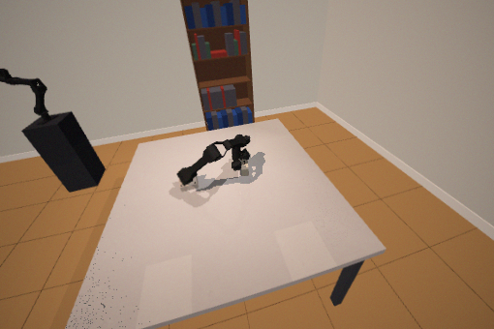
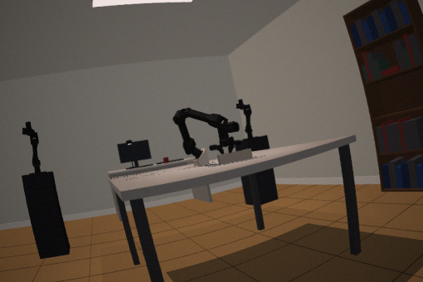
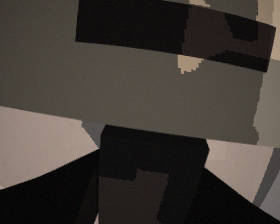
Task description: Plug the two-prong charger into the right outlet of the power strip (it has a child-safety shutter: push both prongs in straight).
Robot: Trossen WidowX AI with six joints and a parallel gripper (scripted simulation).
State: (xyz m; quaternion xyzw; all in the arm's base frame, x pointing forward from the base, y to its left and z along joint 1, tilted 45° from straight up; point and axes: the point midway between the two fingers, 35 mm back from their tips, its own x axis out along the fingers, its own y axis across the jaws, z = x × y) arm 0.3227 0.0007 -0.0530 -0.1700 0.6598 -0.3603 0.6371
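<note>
My gripper tip is now 2 cm short of the two-prong charger and 1 cm below it.
</note>
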